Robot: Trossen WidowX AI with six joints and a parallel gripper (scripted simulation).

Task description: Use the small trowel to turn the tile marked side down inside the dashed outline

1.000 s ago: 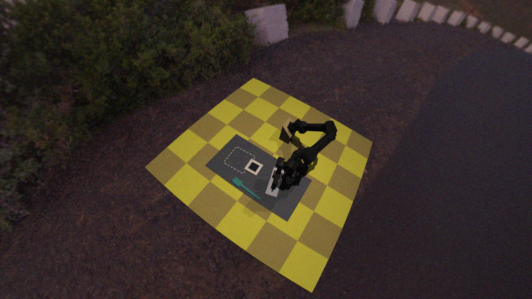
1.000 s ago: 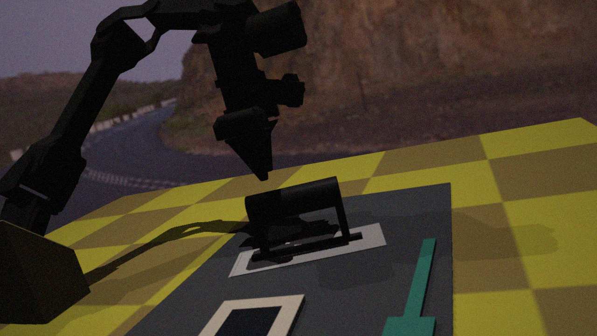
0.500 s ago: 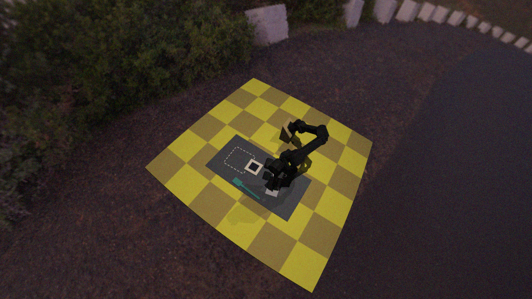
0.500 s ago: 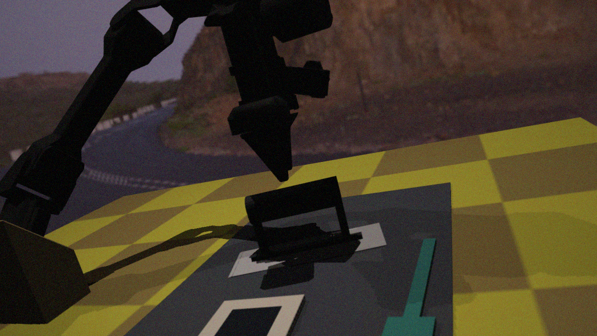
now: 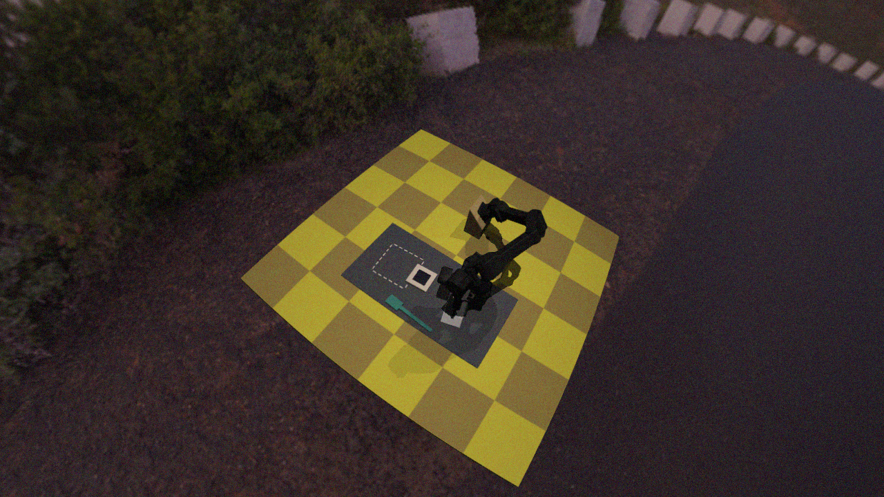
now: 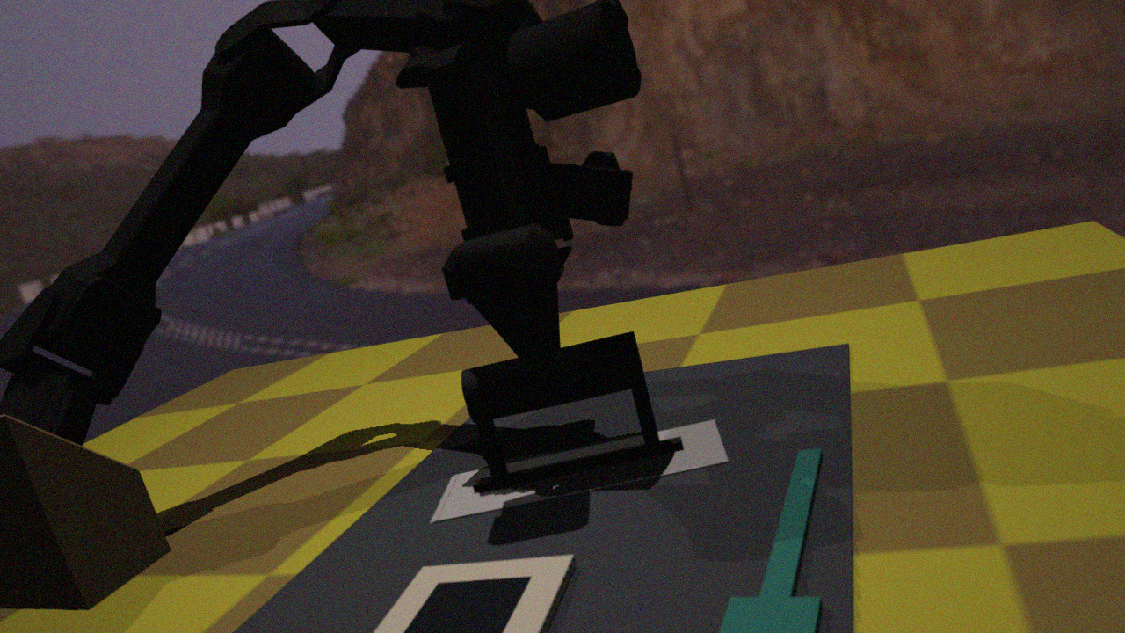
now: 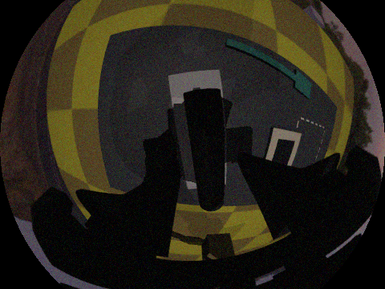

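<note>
Now: the grey mat 12 cm to the right of my gripper tip and 10 cm below it. From my gripper tip the other things lie so: tile 3 cm behind, 17 cm to the right, 7 cm below; then teal trowel 13 cm ahead, 16 cm to the right, 8 cm below.
</note>
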